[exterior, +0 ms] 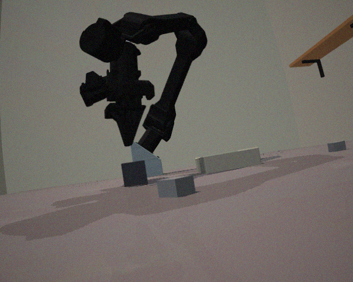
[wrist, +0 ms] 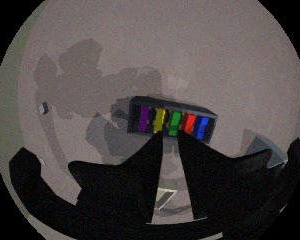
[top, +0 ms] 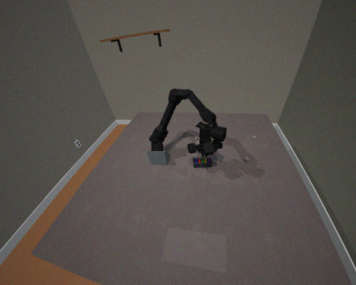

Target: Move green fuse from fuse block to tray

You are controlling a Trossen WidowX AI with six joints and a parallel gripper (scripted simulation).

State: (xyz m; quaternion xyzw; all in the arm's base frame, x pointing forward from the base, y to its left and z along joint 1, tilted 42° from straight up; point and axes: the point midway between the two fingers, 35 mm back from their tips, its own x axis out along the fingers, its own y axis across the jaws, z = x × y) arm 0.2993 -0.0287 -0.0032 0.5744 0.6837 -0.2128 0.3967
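Right now my gripper tip is 5 cm above the green fuse and 1 cm past it. From my gripper tip the other things lie so: pale tray 18 cm to the left, 7 cm below.
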